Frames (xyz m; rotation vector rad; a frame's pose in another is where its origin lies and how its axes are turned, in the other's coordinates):
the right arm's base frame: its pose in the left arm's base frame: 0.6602 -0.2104 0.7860 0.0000 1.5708 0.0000
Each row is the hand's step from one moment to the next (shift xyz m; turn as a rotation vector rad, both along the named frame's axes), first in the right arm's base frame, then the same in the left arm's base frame.
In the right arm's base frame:
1: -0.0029 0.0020 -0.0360 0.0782 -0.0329 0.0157
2: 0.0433 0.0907 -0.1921 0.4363 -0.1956 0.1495
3: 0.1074 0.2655 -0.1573 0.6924 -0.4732 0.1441
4: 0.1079 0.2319 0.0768 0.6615 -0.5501 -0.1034
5: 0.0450 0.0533 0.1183 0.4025 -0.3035 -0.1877
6: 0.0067 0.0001 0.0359 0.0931 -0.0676 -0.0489
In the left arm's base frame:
1: -0.0360 0.0020 0.0029 0.0157 -0.0329 -0.0782
2: -0.1921 0.0907 -0.0433 0.1495 -0.1956 -0.4363
3: -0.1573 0.2655 -0.1074 0.1441 -0.4732 -0.6924
4: 0.0768 0.2319 -0.1079 -0.1034 -0.5501 -0.6615
5: 0.1183 0.0533 -0.0450 -0.1877 -0.3035 -0.4025
6: 0.0359 0.0001 -0.0067 -0.0489 -0.0676 -0.0931

